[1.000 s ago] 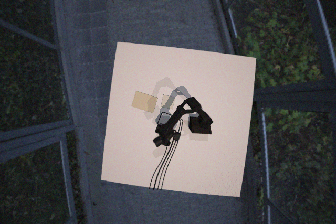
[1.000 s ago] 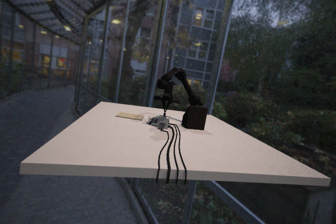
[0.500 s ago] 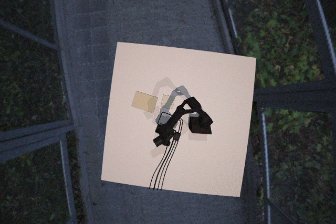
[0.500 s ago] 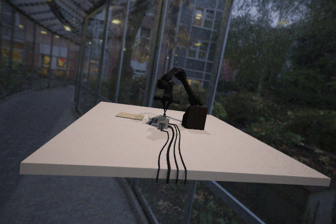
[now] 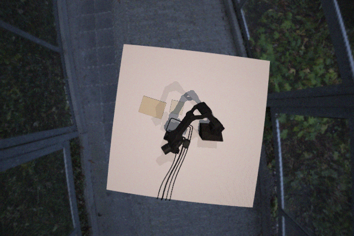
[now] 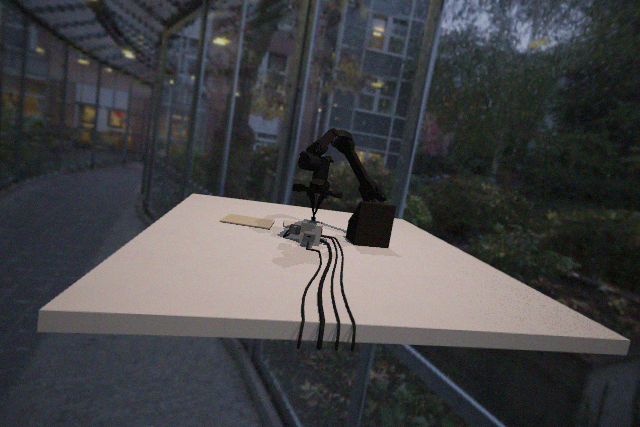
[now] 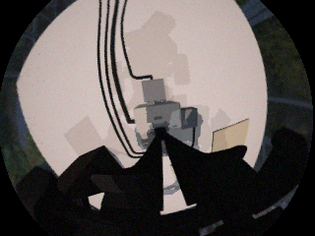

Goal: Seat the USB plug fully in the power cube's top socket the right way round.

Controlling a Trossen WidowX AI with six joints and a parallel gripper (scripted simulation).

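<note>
Now: gripper tip 20 mm above the USB plug. Also, from my gripper tip: flat tan card 260 mm ahead, 180 mm to the right, 110 mm below.
</note>
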